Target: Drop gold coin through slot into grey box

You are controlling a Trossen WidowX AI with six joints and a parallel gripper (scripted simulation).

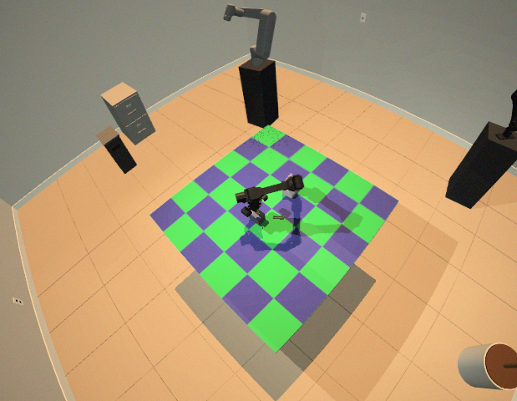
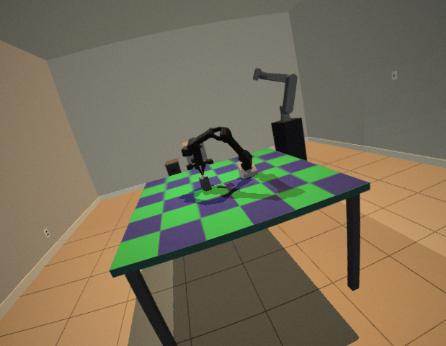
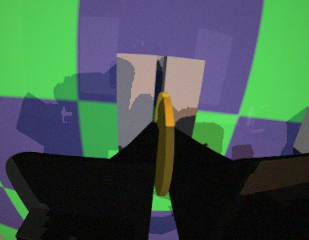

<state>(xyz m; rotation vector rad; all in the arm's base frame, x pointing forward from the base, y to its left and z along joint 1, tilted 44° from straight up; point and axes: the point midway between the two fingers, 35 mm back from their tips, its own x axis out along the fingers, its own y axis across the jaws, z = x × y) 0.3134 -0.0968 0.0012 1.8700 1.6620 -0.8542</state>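
The gold coin lies 2 cm above my gripper tip.
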